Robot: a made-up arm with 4 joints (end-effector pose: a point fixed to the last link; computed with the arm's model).
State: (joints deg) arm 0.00 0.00 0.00 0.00
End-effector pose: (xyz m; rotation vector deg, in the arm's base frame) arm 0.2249 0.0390 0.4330 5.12 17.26 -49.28
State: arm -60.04 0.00 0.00 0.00
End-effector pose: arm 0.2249 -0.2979 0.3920 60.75 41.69 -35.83
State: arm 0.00 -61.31 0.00 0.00
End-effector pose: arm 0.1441 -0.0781 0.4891 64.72 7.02 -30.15
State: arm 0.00 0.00 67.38 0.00
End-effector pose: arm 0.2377 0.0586 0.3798 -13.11 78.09 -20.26
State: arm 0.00 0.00 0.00 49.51
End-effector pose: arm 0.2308 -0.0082 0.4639 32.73 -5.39 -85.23
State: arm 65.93 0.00 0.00 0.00
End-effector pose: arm 0.2249 0.2451 0.1268 -56.04 -12.89 -53.00
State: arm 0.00 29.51 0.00 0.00
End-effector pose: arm 0.2459 0.0610 0.3629 -24.62 21.07 -55.17
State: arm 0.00 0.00 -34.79 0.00
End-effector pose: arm 0.1973 0.0388 0.4478 14.12 -16.05 -59.72
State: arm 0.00 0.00 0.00 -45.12
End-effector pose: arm 0.1840 0.0608 0.4094 -18.64 34.42 -13.75
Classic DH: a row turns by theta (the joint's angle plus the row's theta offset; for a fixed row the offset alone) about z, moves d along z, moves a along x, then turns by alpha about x. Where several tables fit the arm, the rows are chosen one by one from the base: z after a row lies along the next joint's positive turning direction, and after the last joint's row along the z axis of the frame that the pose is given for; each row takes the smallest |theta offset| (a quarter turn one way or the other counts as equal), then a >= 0, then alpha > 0; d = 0 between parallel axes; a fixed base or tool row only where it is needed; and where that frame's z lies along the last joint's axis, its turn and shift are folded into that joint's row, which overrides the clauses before.
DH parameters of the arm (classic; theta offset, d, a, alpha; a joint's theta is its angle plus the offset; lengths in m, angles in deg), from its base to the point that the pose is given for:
base (fixed): -90 0.121 0.094 90
joint 1: -81.5 -0.1614 -0.2224 33.08
joint 2: -32.17 -0.0036 -0.0073 73
joint 3: 74.97 0.0342 -0.02 138.05
joint 4: -60.54 -0.0891 -0.0677 130.1
tool (fixed): 101.11 -0.0038 0 0

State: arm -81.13 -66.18 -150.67 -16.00
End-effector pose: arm 0.0881 -0.4200 0.2410 -46.34 -8.81 133.36
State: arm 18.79 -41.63 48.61 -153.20
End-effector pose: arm 0.1217 -0.0029 0.4360 -61.89 40.91 126.29
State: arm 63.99 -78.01 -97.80 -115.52
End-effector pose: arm 0.1269 0.2300 0.1677 -43.32 -41.36 -29.79
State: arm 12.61 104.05 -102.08 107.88
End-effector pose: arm 0.0748 0.0684 0.2742 42.89 -84.89 4.68
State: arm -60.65 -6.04 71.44 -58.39
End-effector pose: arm 0.1812 -0.2964 0.3928 25.75 52.59 86.57
